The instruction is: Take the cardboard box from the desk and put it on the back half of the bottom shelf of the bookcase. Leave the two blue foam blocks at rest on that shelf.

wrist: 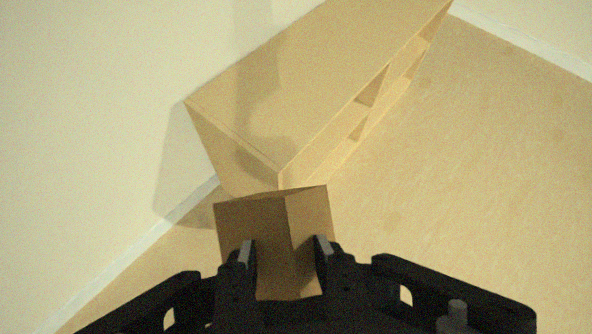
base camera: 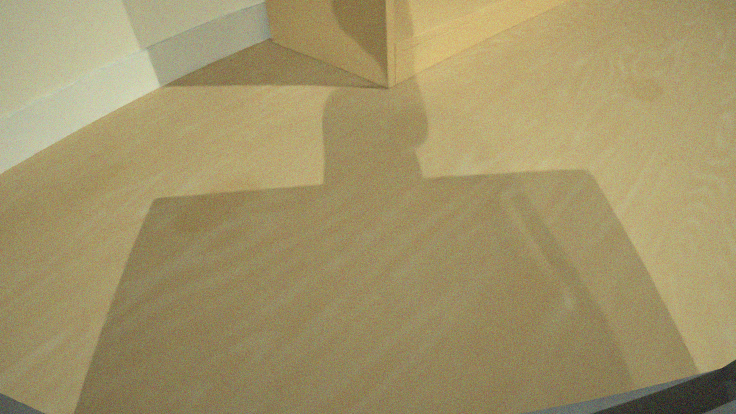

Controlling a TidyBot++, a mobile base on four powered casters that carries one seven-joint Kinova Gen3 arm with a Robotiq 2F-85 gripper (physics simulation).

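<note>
My gripper is shut on the cardboard box, a brown box held between the two fingertips at the lower middle of the wrist view. The wooden bookcase stands against the wall; in the wrist view its top and its end panel face me, and its open front shows at a steep slant on the right. The held box overlaps the near lower corner of the bookcase in that view. In the base camera view the lower corner of the bookcase shows at the top. The two blue foam blocks and the desk do not show.
A pale wall with a white baseboard runs along the left, behind the bookcase. Wooden floor lies in front of the bookcase. My own shadow falls on the floor and reaches the bookcase.
</note>
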